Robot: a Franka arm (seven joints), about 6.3 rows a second.
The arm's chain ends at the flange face. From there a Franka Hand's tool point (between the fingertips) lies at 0.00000 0.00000 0.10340 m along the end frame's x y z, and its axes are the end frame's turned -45 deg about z.
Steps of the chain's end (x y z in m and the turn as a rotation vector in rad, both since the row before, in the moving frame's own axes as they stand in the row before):
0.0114, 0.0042, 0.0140, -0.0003, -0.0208, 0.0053
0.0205, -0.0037, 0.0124, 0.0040, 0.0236, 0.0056
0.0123, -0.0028, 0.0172, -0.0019, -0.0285, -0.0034
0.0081, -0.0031, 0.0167, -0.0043, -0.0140, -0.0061
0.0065, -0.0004, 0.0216, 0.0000, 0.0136, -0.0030
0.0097, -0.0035, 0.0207, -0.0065, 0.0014, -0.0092
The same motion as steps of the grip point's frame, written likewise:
0.0036, 0.0095, 0.0140, 0.0145, -0.0149, 0.0053
0.0191, 0.0133, 0.0124, -0.0139, 0.0195, 0.0056
0.0085, 0.0048, 0.0172, 0.0188, -0.0215, -0.0034
0.0066, 0.0028, 0.0167, 0.0069, -0.0129, -0.0061
0.0059, 0.0053, 0.0216, -0.0096, 0.0096, -0.0030
0.0090, 0.0050, 0.0207, -0.0056, -0.0036, -0.0092

